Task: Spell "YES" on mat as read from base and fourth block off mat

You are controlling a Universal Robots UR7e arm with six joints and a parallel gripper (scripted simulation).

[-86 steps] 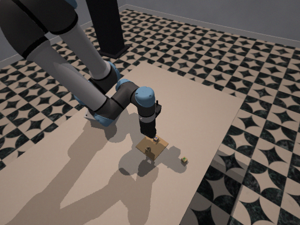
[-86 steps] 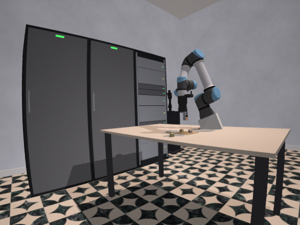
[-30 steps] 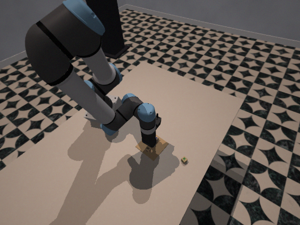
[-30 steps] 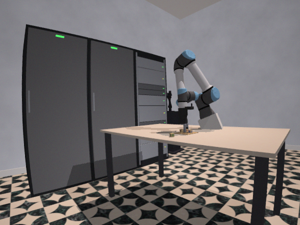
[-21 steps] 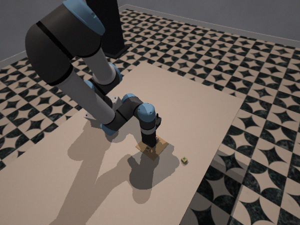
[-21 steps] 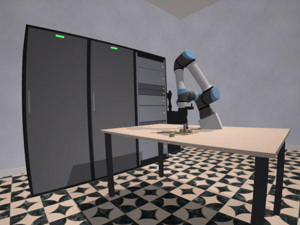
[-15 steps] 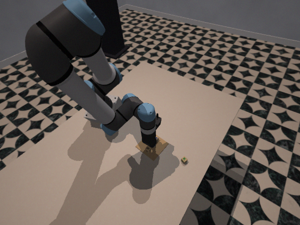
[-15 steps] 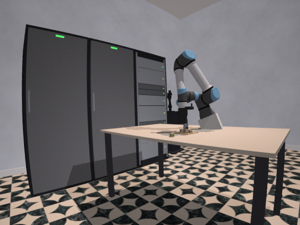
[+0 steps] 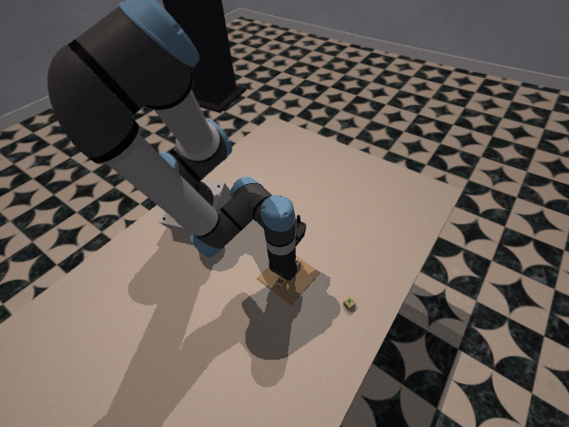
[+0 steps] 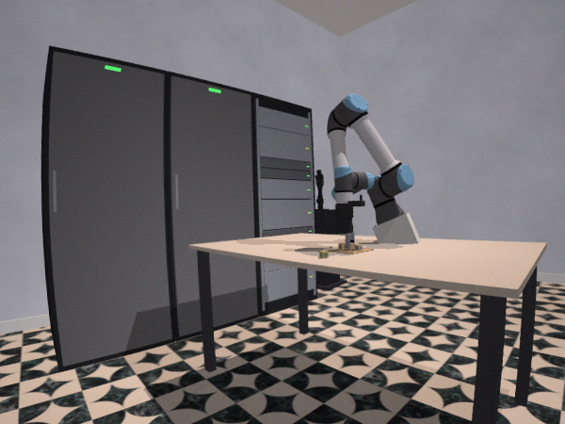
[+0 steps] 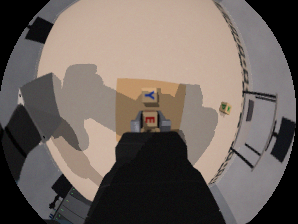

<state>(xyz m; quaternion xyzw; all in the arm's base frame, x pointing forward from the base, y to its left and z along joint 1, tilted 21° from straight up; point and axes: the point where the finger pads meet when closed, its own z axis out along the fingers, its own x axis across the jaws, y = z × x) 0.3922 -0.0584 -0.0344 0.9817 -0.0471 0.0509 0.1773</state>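
Now: hand 3 cm above the mat. Round my hand: S block (4 cm to the right, 1 cm below, 1 cm behind).
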